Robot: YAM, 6 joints.
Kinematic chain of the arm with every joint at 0, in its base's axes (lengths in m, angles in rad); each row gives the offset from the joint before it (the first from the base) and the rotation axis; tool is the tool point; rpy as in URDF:
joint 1: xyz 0 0 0.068 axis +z
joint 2: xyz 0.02 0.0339 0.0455 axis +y
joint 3: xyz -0.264 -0.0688 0 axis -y
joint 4: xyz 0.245 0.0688 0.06 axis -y
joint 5: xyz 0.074 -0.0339 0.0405 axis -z
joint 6: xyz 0.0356 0 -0.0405 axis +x
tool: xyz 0 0 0 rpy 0 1.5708 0
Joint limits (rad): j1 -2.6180..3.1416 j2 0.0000..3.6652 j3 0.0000..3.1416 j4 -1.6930..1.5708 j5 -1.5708..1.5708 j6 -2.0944..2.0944
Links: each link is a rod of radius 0.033 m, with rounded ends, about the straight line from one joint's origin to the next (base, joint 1, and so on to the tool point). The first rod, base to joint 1, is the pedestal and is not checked.
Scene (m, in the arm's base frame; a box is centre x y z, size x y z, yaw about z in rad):
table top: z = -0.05
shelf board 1: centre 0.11 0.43 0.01 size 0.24 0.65 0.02 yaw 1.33
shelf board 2: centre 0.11 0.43 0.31 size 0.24 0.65 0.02 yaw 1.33
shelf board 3: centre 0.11 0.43 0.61 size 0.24 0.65 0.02 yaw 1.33
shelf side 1: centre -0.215 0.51 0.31 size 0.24 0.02 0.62 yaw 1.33
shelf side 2: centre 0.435 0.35 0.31 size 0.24 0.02 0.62 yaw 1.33
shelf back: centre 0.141 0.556 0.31 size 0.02 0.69 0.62 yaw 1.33
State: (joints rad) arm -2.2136 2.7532 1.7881 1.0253 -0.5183 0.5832
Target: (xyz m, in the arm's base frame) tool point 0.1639 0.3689 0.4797
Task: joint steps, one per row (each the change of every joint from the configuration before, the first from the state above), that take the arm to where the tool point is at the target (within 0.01 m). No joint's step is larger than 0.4 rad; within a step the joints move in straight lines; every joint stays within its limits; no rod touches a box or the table.
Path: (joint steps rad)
1: 0.0275 -0.3532 -0.0744 0.0779 -0.0278 0.0000
2: 0.0275 -0.3533 -0.0744 0.0780 -0.0278 0.0000
3: 0.0275 -0.3532 -0.0745 0.0779 -0.0278 0.0000
4: 0.0275 -0.3533 -0.0744 0.0779 -0.0278 0.0000
5: 0.0275 -0.3532 -0.0744 0.0779 -0.0279 0.0000
6: 0.0275 -0.3533 -0.0744 0.0780 -0.0278 0.0000
7: 0.0275 -0.3532 -0.0745 0.0779 -0.0278 0.0000
8: 0.0145 0.1249 0.3320 -0.0213 0.0478 0.0000
9: 0.0145 0.1249 0.3320 -0.0212 0.0479 0.0000
10: 0.0145 0.1249 0.3320 -0.0213 0.0478 0.0000
11: 0.0145 0.1250 0.3321 -0.0213 0.0478 0.0000
12: 0.0145 0.1249 0.3320 -0.0212 0.0478 0.0000

